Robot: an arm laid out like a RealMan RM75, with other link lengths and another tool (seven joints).
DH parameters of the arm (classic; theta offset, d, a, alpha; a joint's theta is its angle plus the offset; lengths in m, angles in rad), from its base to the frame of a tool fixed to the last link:
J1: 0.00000 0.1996 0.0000 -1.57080
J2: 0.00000 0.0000 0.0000 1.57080
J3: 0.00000 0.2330 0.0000 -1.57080
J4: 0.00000 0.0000 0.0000 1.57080
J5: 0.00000 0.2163 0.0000 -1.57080
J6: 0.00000 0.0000 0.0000 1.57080
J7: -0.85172 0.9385 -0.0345 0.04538
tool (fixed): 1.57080 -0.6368 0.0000 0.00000
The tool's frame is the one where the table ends.
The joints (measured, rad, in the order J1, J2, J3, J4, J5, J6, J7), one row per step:
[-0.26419, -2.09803, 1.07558, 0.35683, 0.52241, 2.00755, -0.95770]
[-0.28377, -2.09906, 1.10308, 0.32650, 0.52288, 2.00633, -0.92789]
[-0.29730, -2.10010, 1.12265, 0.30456, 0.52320, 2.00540, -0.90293]
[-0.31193, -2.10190, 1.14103, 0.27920, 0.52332, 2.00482, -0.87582]
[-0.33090, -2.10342, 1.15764, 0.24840, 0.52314, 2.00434, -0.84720]
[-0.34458, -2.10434, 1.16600, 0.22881, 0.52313, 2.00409, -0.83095]
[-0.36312, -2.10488, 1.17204, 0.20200, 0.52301, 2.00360, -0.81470]
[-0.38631, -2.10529, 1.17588, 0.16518, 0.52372, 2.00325, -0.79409]
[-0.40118, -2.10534, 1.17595, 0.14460, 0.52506, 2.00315, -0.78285]
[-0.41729, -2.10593, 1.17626, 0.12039, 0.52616, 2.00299, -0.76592]
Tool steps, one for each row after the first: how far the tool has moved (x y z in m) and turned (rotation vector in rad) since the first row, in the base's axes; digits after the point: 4 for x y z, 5 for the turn. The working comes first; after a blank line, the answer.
Tool pose at each row, in the base's axes (x y z in m, rotation vector in rad; the steps are taken from these numbers as rounded here):
[-0.0927, 0.2978, 0.0666, -1.43010, 0.31288, -1.20701]
[-0.0891, 0.3005, 0.0556, -1.45218, 0.31370, -1.20588]
[-0.0866, 0.3022, 0.0475, -1.46719, 0.31663, -1.20124]
[-0.0845, 0.3040, 0.0391, -1.48139, 0.31838, -1.19463]
[-0.0823, 0.3064, 0.0304, -1.49572, 0.31950, -1.18717]
[-0.0806, 0.3080, 0.0254, -1.50407, 0.32043, -1.18391]
[-0.0791, 0.3107, 0.0202, -1.51346, 0.31752, -1.18054]
[-0.0780, 0.3142, 0.0138, -1.52441, 0.31111, -1.17323]
[-0.0769, 0.3164, 0.0105, -1.52996, 0.30916, -1.17000]
[-0.0759, 0.3188, 0.0064, -1.53505, 0.30802, -1.16246]

[0.0036, 0.0027, -0.0110, -0.01660, 0.01209, -0.00249]
[0.0061, 0.0044, -0.0191, -0.02564, 0.02332, -0.00289]
[0.0082, 0.0062, -0.0275, -0.03384, 0.03445, -0.00117]
[0.0104, 0.0086, -0.0362, -0.04211, 0.04572, 0.00144]
[0.0121, 0.0102, -0.0412, -0.04721, 0.05191, 0.00202]
[0.0136, 0.0129, -0.0464, -0.05456, 0.05671, 0.00471]
[0.0147, 0.0164, -0.0528, -0.06313, 0.06238, 0.01190]
[0.0158, 0.0186, -0.0561, -0.06716, 0.06569, 0.01446]
[0.0168, 0.0210, -0.0602, -0.06907, 0.07124, 0.01959]

